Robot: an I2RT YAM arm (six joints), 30 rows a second.
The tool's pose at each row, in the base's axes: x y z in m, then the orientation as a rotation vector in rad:
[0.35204 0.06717 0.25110 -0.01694 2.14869 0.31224]
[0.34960 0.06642 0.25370 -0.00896 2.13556 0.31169]
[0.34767 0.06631 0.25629 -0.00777 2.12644 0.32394]
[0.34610 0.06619 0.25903 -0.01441 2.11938 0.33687]
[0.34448 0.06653 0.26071 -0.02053 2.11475 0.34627]
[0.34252 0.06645 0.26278 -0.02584 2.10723 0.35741]
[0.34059 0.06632 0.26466 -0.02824 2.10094 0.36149]
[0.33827 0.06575 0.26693 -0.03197 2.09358 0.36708]
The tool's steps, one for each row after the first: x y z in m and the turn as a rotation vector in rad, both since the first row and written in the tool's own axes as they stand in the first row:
[-0.00083 0.00016 -0.00354 0.00213 -0.01387 0.00426]
[-0.00187 0.00086 -0.00652 -0.00710 -0.02196 0.00910]
[-0.00324 0.00154 -0.00929 -0.01962 -0.02707 0.00881]
[-0.00366 0.00245 -0.01143 -0.02918 -0.03010 0.00772]
[-0.00425 0.00307 -0.01414 -0.04000 -0.03587 0.00765]
[-0.00472 0.00361 -0.01675 -0.04453 -0.04140 0.00698]
[-0.00532 0.00385 -0.01998 -0.05078 -0.04768 0.00586]

